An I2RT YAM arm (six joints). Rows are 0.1 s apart.
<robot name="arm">
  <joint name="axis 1" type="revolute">
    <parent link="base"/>
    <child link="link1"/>
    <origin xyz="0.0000 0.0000 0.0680" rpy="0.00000 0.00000 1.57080"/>
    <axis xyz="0 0 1"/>
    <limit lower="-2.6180" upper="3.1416"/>
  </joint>
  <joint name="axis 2" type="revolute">
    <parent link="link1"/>
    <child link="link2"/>
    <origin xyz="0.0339 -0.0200 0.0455" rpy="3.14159 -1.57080 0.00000"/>
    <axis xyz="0 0 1"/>
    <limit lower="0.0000" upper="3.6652"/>
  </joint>
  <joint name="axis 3" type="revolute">
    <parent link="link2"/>
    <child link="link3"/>
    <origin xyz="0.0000 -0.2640 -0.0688" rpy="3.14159 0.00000 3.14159"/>
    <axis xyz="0 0 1"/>
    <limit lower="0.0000" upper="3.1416"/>
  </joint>
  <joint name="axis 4" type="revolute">
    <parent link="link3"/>
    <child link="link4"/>
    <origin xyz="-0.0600 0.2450 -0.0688" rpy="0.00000 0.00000 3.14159"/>
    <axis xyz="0 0 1"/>
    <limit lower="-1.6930" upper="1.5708"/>
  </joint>
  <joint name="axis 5" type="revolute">
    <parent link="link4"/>
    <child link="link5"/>
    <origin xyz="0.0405 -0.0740 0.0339" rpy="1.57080 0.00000 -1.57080"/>
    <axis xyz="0 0 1"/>
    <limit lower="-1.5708" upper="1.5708"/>
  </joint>
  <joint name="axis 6" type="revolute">
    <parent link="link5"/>
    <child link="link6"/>
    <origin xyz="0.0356 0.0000 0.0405" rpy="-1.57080 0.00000 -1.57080"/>
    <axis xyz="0 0 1"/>
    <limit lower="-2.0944" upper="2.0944"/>
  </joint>
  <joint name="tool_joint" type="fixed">
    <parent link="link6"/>
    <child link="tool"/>
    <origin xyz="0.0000 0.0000 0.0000" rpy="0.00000 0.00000 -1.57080"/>
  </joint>
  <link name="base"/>
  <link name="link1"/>
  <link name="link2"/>
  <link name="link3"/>
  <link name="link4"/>
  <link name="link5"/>
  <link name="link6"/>
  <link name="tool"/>
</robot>
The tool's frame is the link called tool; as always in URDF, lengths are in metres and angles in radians.
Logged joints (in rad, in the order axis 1, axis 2, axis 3, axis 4, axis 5, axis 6), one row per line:
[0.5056 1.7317 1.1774 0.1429 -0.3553 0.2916]
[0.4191 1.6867 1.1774 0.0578 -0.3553 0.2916]
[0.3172 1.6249 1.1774 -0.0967 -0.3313 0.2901]
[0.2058 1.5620 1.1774 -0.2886 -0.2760 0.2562]
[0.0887 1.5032 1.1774 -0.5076 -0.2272 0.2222]
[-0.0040 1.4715 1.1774 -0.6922 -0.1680 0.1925]
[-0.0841 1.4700 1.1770 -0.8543 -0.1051 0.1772]
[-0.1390 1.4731 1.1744 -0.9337 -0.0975 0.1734]
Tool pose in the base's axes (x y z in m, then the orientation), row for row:
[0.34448 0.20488 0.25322 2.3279 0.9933 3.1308]
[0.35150 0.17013 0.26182 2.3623 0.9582 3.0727]
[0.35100 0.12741 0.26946 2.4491 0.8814 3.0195]
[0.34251 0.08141 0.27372 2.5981 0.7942 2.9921]
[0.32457 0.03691 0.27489 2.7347 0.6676 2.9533]
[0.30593 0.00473 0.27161 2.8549 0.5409 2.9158]
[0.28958 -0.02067 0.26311 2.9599 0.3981 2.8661]
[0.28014 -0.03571 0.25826 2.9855 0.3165 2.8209]
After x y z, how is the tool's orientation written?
As angles about the fixed x, y, z axes (roll, pitch, yaw), in radians.
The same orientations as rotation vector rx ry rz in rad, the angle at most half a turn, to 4 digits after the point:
[-0.4576 2.0084 0.8584]
[-0.3648 2.0547 0.8011]
[-0.2322 2.1514 0.7068]
[-0.0945 2.2712 0.5566]
[0.0549 2.4170 0.4167]
[0.1866 2.5548 0.2871]
[0.3238 2.6994 0.1700]
[0.4127 2.7709 0.1449]

